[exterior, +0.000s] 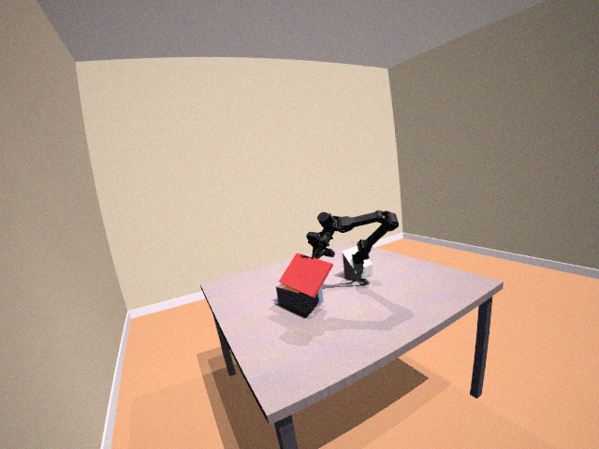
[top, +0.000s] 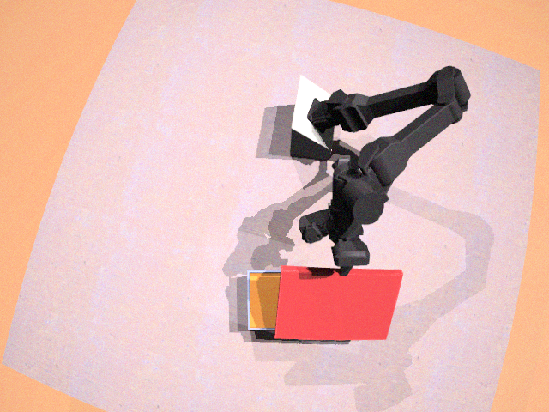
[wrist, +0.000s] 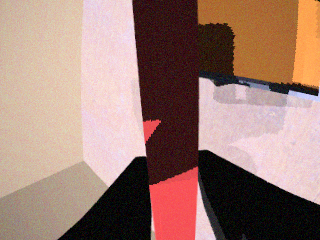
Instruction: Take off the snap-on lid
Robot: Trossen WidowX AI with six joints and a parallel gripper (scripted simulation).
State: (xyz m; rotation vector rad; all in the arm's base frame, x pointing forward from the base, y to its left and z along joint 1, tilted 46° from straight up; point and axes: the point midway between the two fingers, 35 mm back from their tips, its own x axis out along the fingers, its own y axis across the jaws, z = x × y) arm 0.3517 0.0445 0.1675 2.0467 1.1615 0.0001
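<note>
Right now my gripper tip is 60 mm short of the red lid, 50 mm above it and 20 mm to the right of it. Round my gripper tip: storage box (190 mm below, 70 mm to the right, 70 mm ahead).
</note>
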